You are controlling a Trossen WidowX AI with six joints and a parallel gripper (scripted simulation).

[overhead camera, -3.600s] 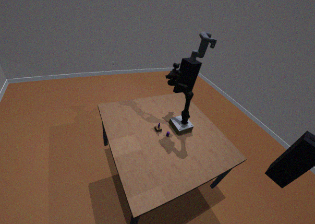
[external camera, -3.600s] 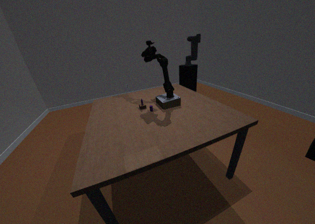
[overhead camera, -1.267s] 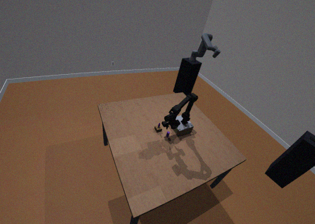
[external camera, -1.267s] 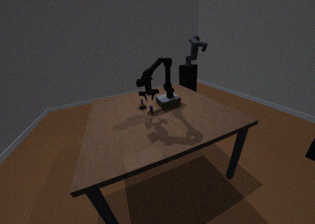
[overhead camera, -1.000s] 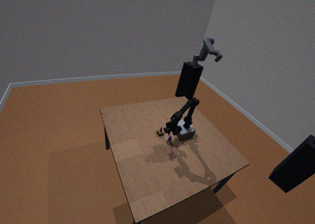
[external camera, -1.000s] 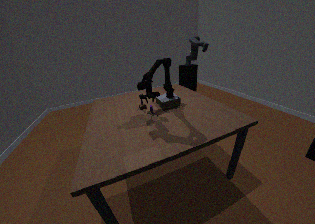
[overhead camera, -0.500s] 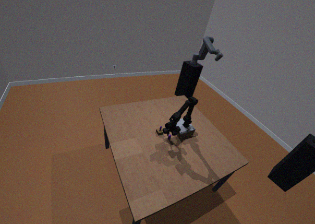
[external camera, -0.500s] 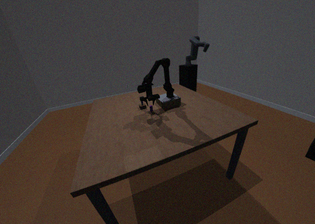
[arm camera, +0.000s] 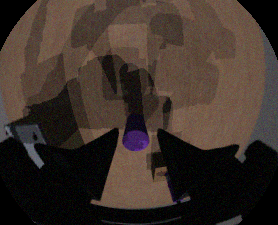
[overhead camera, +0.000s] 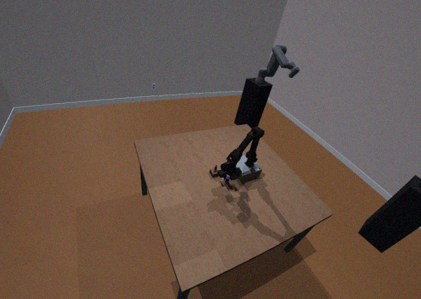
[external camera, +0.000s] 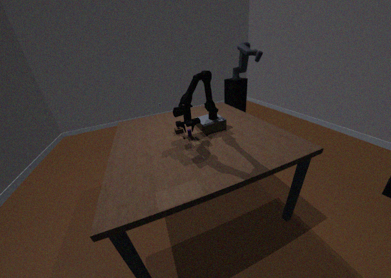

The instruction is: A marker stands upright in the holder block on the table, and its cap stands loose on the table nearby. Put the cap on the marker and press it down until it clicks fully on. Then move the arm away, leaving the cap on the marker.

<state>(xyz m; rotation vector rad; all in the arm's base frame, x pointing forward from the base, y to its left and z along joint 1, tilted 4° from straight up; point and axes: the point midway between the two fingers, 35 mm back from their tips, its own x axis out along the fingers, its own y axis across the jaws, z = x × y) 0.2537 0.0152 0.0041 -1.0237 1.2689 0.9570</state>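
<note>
The purple cap is 10 mm below my gripper tip. Also, from my gripper tip: holder block: 120 mm to the right, 40 mm ahead, 20 mm below.
</note>
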